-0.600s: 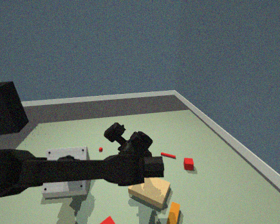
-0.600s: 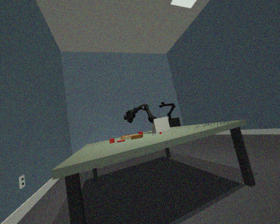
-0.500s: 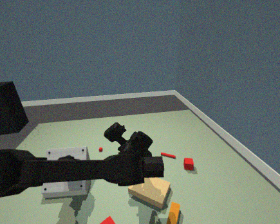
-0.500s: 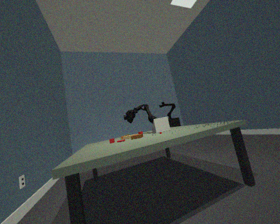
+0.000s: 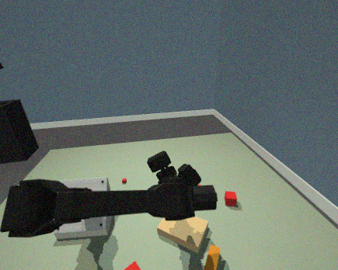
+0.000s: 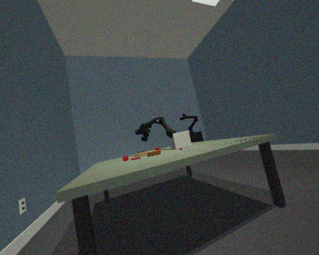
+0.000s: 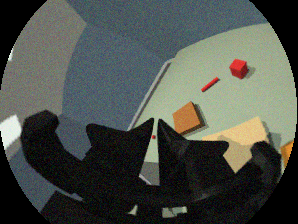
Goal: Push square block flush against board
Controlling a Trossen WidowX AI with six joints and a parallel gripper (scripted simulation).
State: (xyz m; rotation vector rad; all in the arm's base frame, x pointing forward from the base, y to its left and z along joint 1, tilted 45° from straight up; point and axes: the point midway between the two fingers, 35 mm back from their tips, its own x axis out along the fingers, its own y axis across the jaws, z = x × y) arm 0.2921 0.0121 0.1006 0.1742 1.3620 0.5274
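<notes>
My gripper tip is 19 cm above the tan block, 8 cm to the left of it and 3 cm short of it. Also, from my gripper tip: thin red strip (20 cm below, 18 cm ahead, 10 cm to the left); orange board (26 cm to the right, 19 cm below, 4 cm ahead).
</notes>
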